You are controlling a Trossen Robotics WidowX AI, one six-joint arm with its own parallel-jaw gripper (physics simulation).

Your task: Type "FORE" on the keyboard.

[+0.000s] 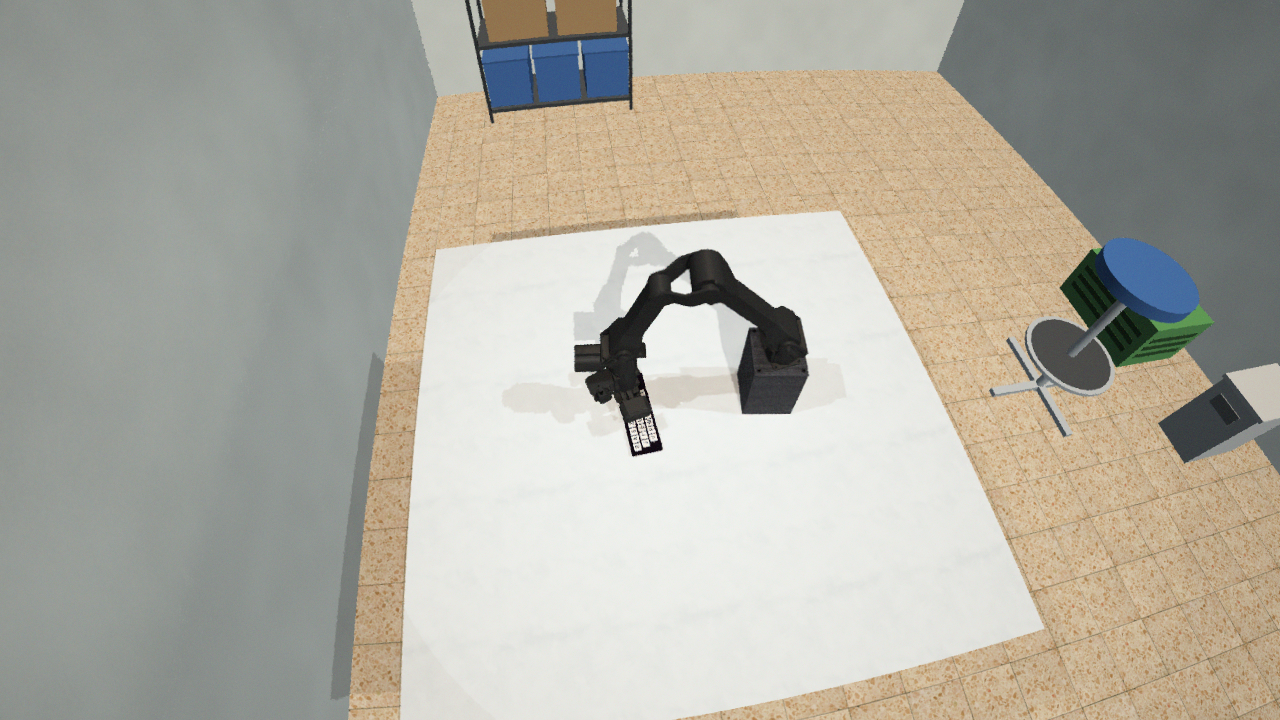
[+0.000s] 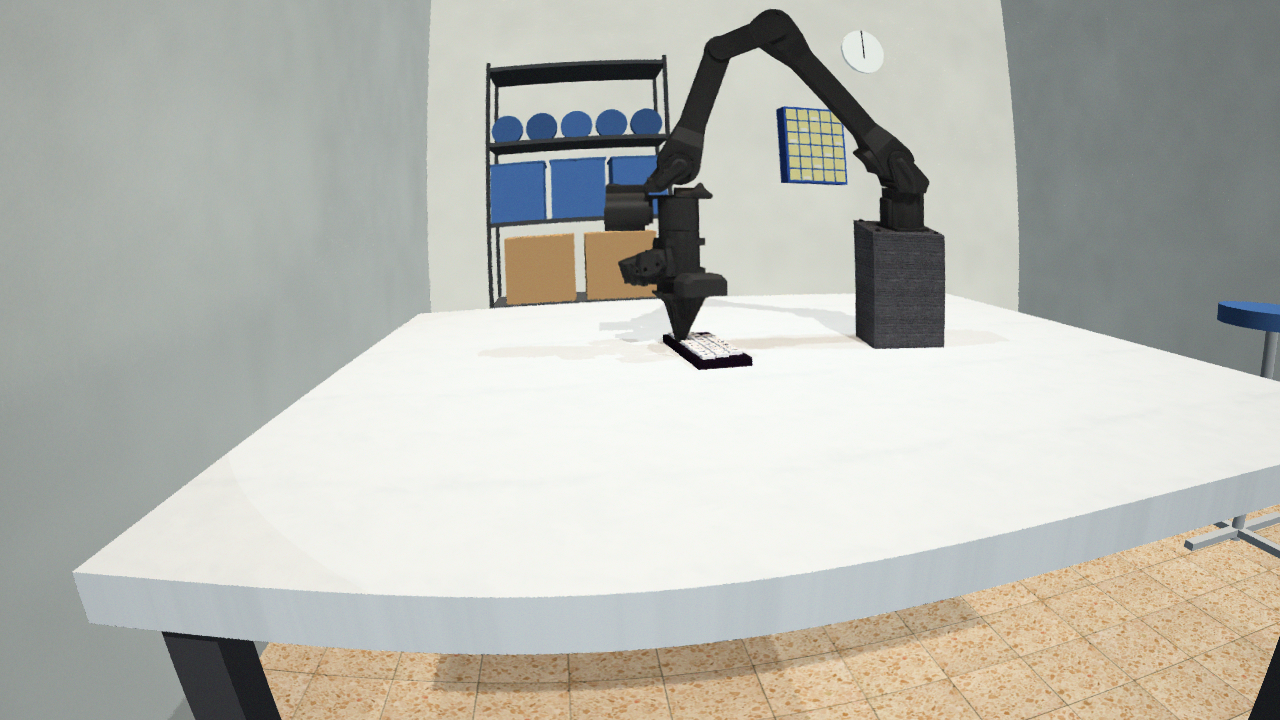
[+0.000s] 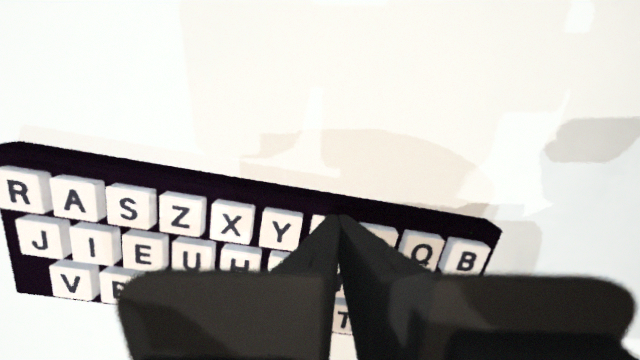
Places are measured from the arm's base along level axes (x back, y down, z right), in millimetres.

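Pixels of known places: gripper, fingertip midpoint: (image 1: 623,401) (image 2: 680,341) (image 3: 336,224); arm's base at its link origin: (image 1: 781,354) (image 2: 903,228).
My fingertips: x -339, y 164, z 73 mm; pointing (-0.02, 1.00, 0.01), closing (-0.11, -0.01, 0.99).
Note:
For each thing: its middle in the pictures, then the offset to it from my fingertips. Level surfaces: height alone.
- dark keyboard at the middle of its body: (image 3: 255,258) (image 2: 703,347) (image 1: 637,412) dx +23, dy +3, dz -34 mm
- white table at its surface level: dy +11 mm
- O key at the middle of its body: (image 3: 374,243) dx +6, dy -2, dz +17 mm
- R key at the middle of its body: (image 3: 24,190) (image 2: 707,356) dx -1, dy -2, dz -124 mm
- E key at the middle of its body: (image 3: 146,251) dx +21, dy -2, dz -80 mm
The dark keyboard (image 1: 644,435) (image 2: 716,349) (image 3: 150,174) with white letter keys lies flat on the white table (image 1: 716,555) (image 2: 537,447). My gripper (image 2: 683,336) (image 3: 336,224) is shut and empty, pointing down with its tips at the top-row key between Y and O. That key (image 3: 317,220) is mostly covered and its letter is hidden. The O key (image 3: 391,234) is partly covered, and its letter is hidden. The R key (image 3: 25,191) is at the top left and the E key (image 3: 145,252) is in the middle row. I cannot tell whether the tips press the key.
The arm's base stands on a dark block (image 1: 771,385) (image 2: 899,286) right of the keyboard. Beyond the table are a shelf rack (image 2: 489,179), a blue stool (image 1: 1145,277) and a green crate (image 1: 1163,344).

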